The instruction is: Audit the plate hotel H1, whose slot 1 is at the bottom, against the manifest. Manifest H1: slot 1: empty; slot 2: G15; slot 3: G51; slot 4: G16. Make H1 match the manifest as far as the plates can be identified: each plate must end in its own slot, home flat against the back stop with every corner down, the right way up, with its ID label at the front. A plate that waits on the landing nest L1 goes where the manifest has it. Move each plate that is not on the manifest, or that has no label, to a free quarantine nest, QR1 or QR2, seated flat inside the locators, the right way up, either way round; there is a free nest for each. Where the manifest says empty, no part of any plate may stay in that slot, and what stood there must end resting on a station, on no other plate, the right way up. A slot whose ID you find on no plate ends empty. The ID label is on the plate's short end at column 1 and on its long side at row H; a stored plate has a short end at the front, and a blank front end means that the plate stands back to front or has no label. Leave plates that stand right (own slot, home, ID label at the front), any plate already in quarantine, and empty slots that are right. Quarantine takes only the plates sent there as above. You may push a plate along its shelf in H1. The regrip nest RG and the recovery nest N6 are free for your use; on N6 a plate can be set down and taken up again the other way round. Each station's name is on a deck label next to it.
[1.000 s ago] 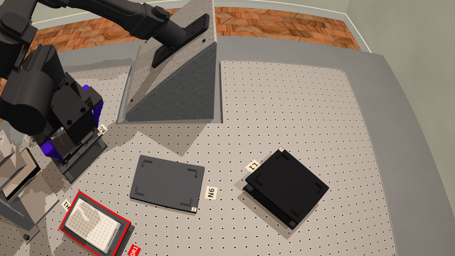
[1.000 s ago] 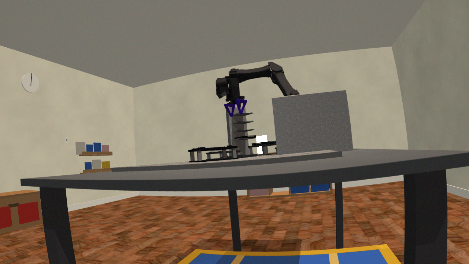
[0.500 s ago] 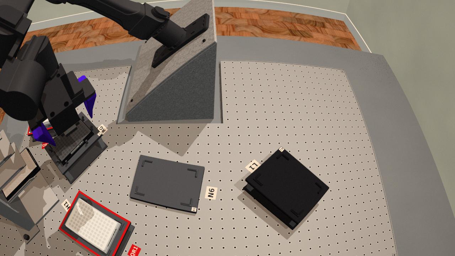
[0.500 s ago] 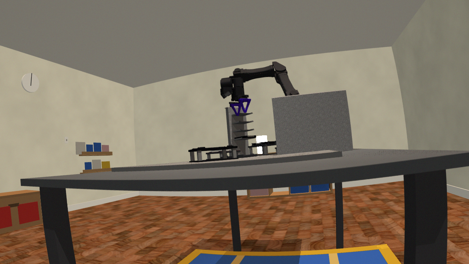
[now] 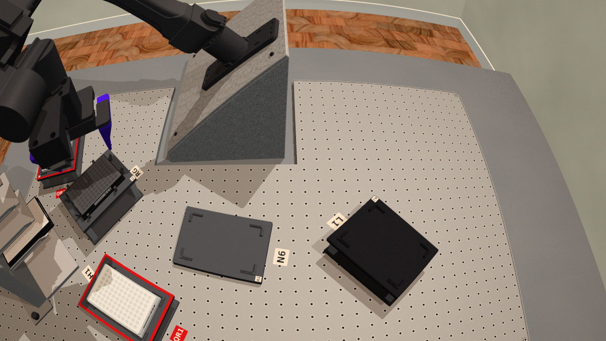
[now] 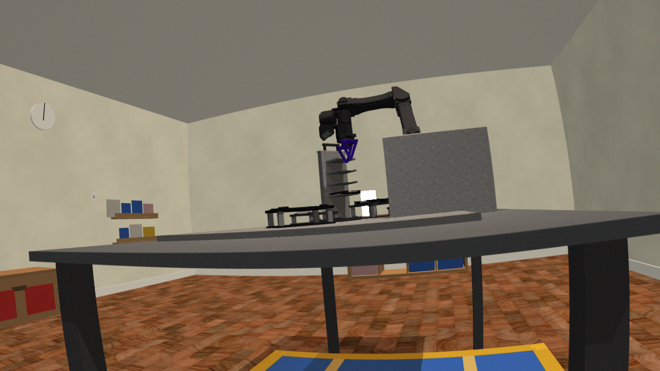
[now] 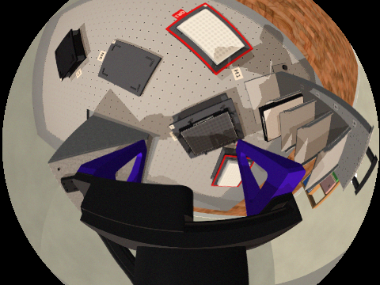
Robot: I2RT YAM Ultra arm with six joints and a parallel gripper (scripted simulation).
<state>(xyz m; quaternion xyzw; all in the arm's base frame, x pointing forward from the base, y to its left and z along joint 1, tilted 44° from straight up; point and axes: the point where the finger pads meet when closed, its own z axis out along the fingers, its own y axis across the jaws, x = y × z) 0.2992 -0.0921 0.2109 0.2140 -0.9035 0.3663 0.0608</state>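
Right now my hand is 190 mm above the regrip nest RG, 80 mm to the left of it and 60 mm past it. Round my hand: plate hotel H1: 240 mm to the right, 150 mm ahead, 80 mm below; then quarantine nest QR1: 210 mm below, 150 mm ahead, 30 mm to the left; then recovery nest N6: 240 mm below, 200 mm to the left, 10 mm ahead.
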